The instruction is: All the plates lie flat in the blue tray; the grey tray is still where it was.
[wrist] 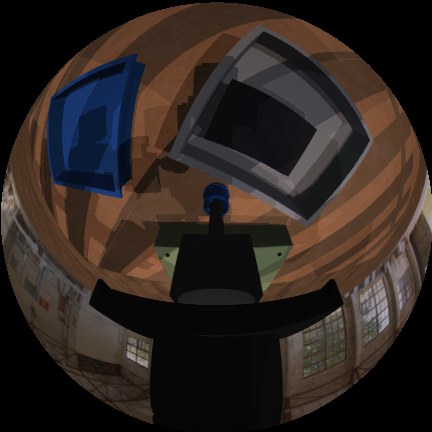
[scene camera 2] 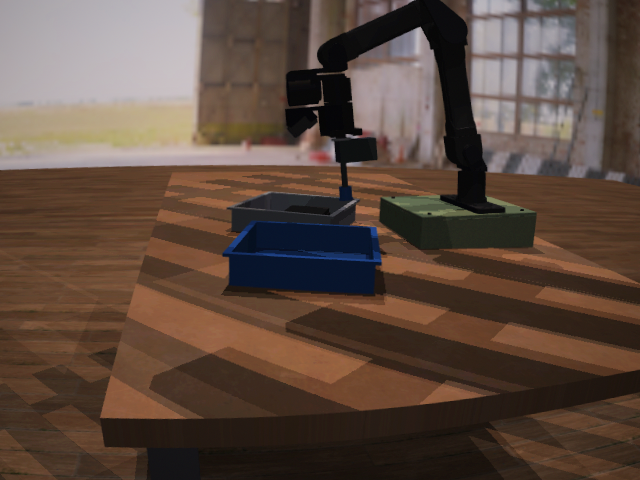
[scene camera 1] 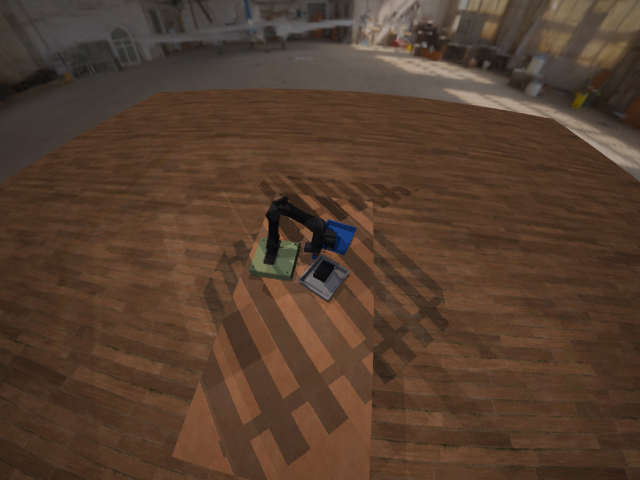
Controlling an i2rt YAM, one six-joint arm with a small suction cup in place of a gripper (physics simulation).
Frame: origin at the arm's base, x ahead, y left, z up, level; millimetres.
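Seen in the pictures: end effector, tool point: [wrist: 215,194] [scene camera 2: 346,199] [scene camera 1: 313,257]; arm's base, origin of the base link: [scene camera 2: 471,205] [scene camera 1: 272,251].
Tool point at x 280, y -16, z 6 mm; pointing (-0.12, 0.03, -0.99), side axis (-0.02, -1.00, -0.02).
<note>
Pixels of each thing's top centre, then the offset from my tool point to it.
- grey tray, middle of its top: [wrist: 304,131] [scene camera 2: 297,202] [scene camera 1: 324,275] 24 mm down, 80 mm ahead, 105 mm right
- blue tray, middle of its top: [scene camera 2: 308,238] [wrist: 69,134] [scene camera 1: 336,234] 24 mm down, 126 mm ahead, 239 mm left
A black rectangular plate or stack of plates [scene camera 1: 324,270] [scene camera 2: 308,209] [wrist: 260,127] lies in the grey tray [scene camera 1: 331,287] [scene camera 2: 242,221] [wrist: 320,95], towards one corner; I cannot tell how many there are. The blue tray [scene camera 1: 345,238] [scene camera 2: 305,273] [wrist: 75,110] stands apart from the grey one. No plate shows in it; the dark patches on its floor look like shadows. My suction cup [scene camera 1: 314,256] [scene camera 2: 345,193] [wrist: 216,197] is blue and points down with nothing on it. It hangs above the table, outside the grey tray, on the side towards the robot base.
The green base block [scene camera 1: 284,266] [scene camera 2: 478,229] [wrist: 274,254] carries the black arm and stands near both trays. The raised walls of both trays stand around their floors. The wooden table's front edge [scene camera 2: 289,426] shows in the second scene view.
</note>
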